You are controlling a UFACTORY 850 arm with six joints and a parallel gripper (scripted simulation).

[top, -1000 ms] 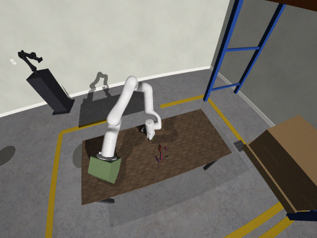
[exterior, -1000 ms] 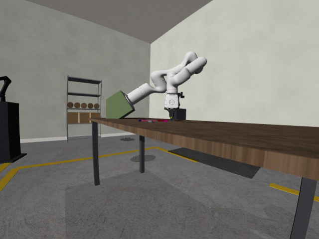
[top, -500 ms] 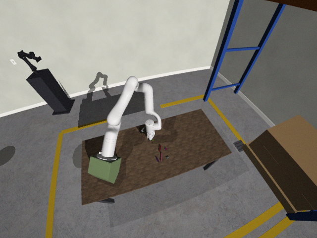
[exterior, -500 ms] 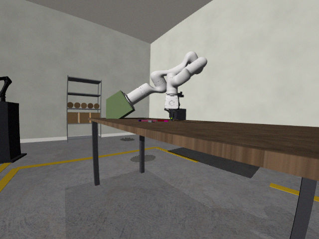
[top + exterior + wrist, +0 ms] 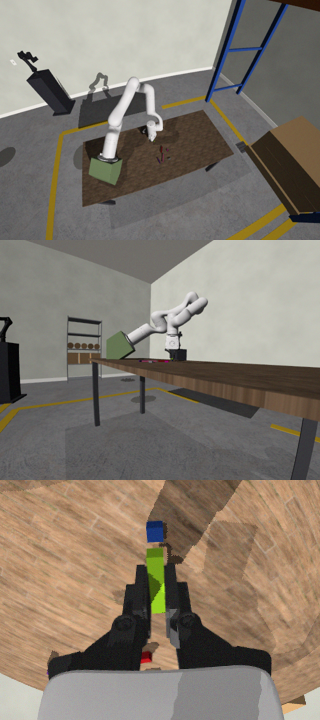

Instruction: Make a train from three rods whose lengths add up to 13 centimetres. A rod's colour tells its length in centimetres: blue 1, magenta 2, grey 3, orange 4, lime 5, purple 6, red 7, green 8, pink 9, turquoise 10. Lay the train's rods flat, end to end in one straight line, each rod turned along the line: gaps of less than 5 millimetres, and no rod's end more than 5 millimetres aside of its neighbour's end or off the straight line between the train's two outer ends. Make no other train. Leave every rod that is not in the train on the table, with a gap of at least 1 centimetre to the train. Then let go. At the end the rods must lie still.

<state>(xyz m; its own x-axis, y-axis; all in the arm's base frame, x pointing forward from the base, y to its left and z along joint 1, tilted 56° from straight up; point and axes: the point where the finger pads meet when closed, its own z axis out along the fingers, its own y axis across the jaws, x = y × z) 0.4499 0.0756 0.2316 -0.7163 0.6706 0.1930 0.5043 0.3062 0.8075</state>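
Right now my hand is 2 cm above the lime rod. Also, from my hand: blue rod: 3 cm behind, 2 cm to the left, 3 cm below; then magenta rod: 15 cm ahead, 13 cm to the right, 3 cm below; then red rod: 9 cm ahead, 12 cm to the right, 3 cm below.
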